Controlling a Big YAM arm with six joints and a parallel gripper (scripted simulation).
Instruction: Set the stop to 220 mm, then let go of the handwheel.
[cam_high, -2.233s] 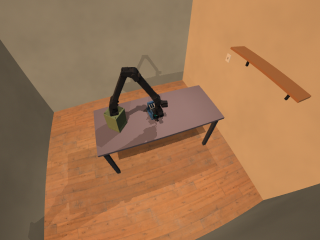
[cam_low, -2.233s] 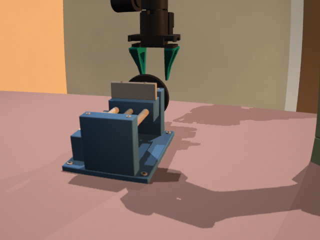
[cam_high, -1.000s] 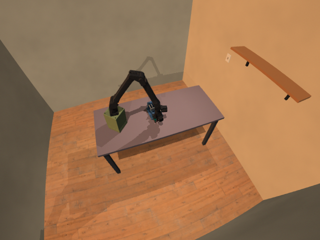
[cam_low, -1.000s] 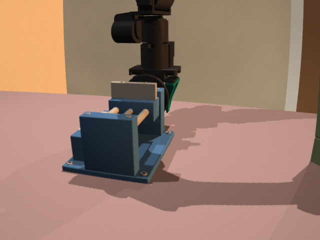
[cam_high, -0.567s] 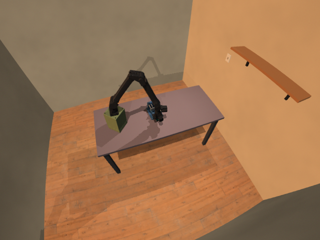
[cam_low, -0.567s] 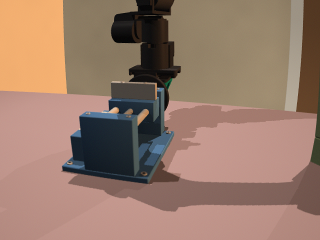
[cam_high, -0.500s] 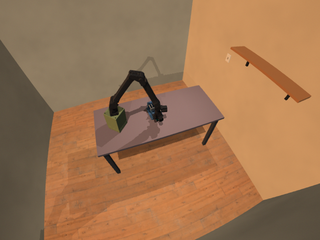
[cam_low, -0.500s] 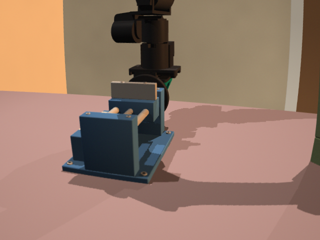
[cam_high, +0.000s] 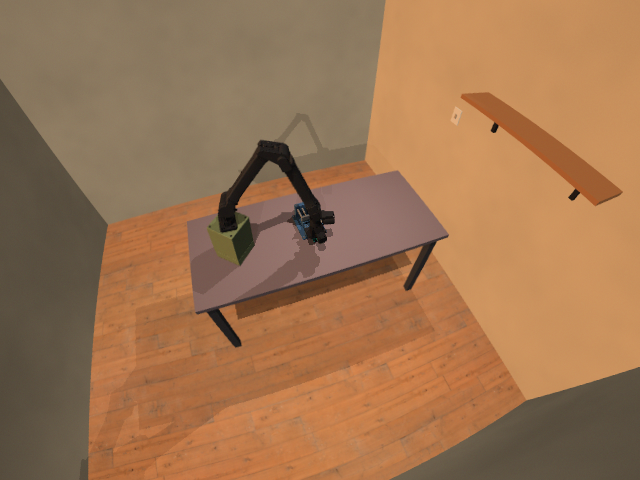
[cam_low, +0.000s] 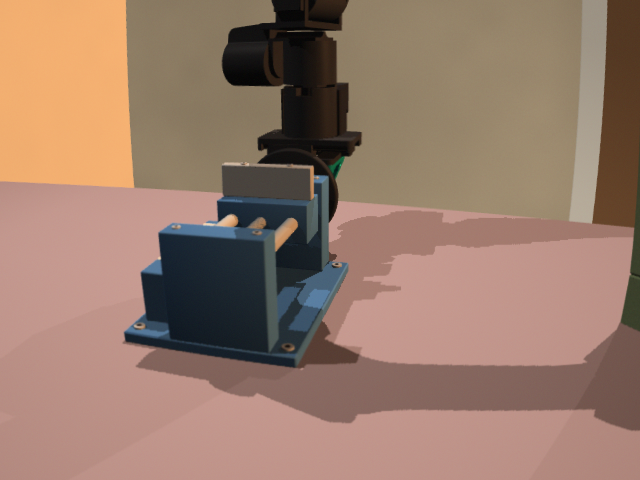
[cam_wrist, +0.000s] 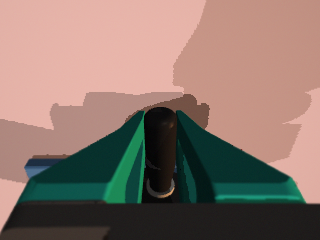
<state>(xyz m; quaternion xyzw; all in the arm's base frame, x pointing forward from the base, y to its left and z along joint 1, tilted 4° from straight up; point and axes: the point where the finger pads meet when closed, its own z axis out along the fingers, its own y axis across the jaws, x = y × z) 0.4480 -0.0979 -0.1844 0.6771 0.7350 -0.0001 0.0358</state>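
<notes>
The grey stop plate lies 10 mm ahead of my hand, 120 mm to the left of it and 50 mm above it. The rest, counted from my hand: black crank handle 10 mm to the left.
</notes>
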